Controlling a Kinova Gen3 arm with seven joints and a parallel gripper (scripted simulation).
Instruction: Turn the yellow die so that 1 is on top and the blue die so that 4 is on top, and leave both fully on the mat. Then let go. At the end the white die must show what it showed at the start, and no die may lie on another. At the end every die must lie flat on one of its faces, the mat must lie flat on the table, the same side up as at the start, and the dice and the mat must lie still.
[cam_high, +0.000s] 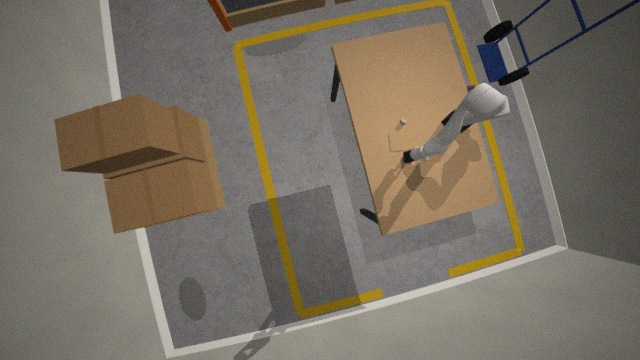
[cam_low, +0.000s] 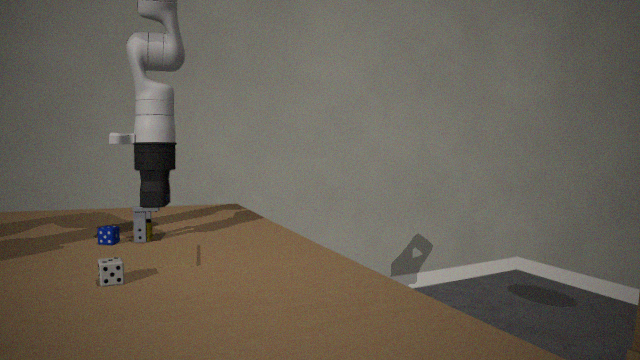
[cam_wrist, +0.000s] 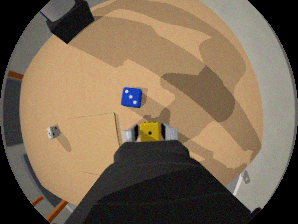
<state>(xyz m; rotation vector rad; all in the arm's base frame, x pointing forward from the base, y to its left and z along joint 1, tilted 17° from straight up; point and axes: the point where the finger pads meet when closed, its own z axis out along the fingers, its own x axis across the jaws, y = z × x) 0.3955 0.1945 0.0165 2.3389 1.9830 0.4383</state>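
The yellow die lies right at my hand. The rest, counted from my hand: white die: 270 mm to the right, 30 mm behind; tan mat: 130 mm to the right, 20 mm below, 20 mm ahead; blue die: 60 mm behind, 20 mm to the right.
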